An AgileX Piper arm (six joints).
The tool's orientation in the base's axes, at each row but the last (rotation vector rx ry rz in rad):
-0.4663, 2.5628, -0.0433
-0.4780, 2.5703, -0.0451
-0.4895, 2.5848, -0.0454
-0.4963, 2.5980, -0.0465
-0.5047, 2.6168, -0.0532
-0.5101, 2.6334, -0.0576
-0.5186, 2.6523, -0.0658
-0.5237, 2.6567, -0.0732
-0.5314, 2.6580, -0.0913
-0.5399, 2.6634, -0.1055
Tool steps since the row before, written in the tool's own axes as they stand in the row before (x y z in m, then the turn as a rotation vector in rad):
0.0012, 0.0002, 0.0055, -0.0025, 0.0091, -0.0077
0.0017, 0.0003, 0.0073, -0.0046, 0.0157, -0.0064
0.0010, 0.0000, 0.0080, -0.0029, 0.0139, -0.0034
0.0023, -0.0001, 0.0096, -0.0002, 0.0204, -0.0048
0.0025, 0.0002, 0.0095, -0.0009, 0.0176, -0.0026
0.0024, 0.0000, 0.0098, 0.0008, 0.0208, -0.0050
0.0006, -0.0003, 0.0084, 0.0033, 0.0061, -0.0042
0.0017, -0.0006, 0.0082, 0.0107, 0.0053, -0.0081
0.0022, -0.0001, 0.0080, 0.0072, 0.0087, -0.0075
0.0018, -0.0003, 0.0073, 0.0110, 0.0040, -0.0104
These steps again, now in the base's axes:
0.0018, 0.0001, -0.0053, -0.0048, 0.0089, 0.0067
0.0022, 0.0001, -0.0072, -0.0046, 0.0159, 0.0058
0.0031, 0.0001, -0.0074, -0.0039, 0.0138, 0.0026
0.0027, -0.0004, -0.0095, -0.0090, 0.0188, 0.0018
0.0022, -0.0002, -0.0096, -0.0065, 0.0166, 0.0005
0.0023, -0.0004, -0.0098, -0.0100, 0.0188, 0.0016
0.0032, -0.0002, -0.0078, -0.0067, 0.0043, 0.0017
0.0022, -0.0009, -0.0080, -0.0142, 0.0007, 0.0023
0.0016, -0.0008, -0.0081, -0.0122, 0.0052, 0.0027
0.0016, -0.0009, -0.0073, -0.0150, -0.0007, 0.0046

